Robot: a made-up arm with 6 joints. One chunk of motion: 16 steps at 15 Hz.
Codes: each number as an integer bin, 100 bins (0 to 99) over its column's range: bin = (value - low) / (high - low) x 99, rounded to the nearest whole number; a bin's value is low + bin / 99 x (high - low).
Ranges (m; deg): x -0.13..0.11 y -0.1..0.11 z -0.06..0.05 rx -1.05..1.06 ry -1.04..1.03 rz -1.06..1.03
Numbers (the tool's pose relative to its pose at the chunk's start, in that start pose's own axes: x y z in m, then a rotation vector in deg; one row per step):
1: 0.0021 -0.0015 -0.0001 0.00 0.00 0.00
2: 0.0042 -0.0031 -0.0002 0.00 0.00 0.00
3: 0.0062 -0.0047 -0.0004 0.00 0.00 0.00
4: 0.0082 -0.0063 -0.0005 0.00 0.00 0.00
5: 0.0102 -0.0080 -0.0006 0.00 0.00 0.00
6: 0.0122 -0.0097 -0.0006 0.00 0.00 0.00
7: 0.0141 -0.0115 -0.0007 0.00 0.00 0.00
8: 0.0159 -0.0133 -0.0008 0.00 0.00 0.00
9: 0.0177 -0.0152 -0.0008 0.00 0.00 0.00
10: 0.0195 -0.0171 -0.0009 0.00 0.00 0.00
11: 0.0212 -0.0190 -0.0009 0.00 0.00 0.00
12: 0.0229 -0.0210 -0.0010 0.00 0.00 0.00
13: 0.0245 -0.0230 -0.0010 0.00 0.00 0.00
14: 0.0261 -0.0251 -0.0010 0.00 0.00 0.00
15: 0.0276 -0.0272 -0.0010 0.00 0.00 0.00
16: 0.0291 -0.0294 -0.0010 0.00 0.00 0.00
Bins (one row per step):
1: 54 46 54 49 50 50
2: 55 46 54 49 50 50
3: 56 45 54 49 50 50
4: 57 44 54 49 50 50
5: 58 43 53 49 50 50
6: 59 43 53 49 50 50
7: 59 42 53 49 50 50
8: 60 41 53 49 50 50
9: 61 40 53 49 50 50
10: 62 39 53 49 50 50
11: 62 38 53 49 50 50
12: 63 37 53 49 50 50
13: 64 36 53 49 50 50
14: 64 35 53 49 50 50
15: 65 34 53 49 50 50
16: 66 33 53 49 50 50

